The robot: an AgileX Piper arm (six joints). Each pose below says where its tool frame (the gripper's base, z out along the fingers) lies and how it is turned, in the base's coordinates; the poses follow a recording.
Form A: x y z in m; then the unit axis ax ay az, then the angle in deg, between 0 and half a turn.
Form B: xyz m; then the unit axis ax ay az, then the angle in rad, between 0 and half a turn. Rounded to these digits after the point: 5 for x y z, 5 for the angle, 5 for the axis.
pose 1, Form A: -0.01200 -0.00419 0.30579 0.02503 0.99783 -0.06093 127.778
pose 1, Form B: -0.01200 -0.00419 0.30579 0.02503 0.99783 -0.06093 2.23015
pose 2, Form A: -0.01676 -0.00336 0.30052 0.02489 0.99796 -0.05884 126.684
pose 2, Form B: -0.01676 -0.00336 0.30052 0.02489 0.99796 -0.05884 2.21105
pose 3, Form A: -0.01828 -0.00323 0.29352 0.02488 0.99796 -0.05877 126.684
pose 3, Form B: -0.01828 -0.00323 0.29352 0.02488 0.99796 -0.05877 2.21105
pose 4, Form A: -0.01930 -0.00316 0.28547 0.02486 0.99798 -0.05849 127.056
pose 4, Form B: -0.01930 -0.00316 0.28547 0.02486 0.99798 -0.05849 2.21755
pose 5, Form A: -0.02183 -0.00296 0.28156 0.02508 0.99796 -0.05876 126.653
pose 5, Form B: -0.02183 -0.00296 0.28156 0.02508 0.99796 -0.05876 2.21051
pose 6, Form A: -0.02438 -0.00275 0.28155 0.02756 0.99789 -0.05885 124.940
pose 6, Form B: -0.02438 -0.00275 0.28155 0.02756 0.99789 -0.05885 2.18061
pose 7, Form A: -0.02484 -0.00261 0.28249 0.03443 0.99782 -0.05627 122.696
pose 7, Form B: -0.02484 -0.00261 0.28249 0.03443 0.99782 -0.05627 2.14145
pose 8, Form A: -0.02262 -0.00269 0.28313 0.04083 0.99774 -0.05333 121.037
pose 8, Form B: -0.02262 -0.00269 0.28313 0.04083 0.99774 -0.05333 2.11249
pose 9, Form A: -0.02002 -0.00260 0.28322 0.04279 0.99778 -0.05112 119.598
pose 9, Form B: -0.02002 -0.00260 0.28322 0.04279 0.99778 -0.05112 2.08738
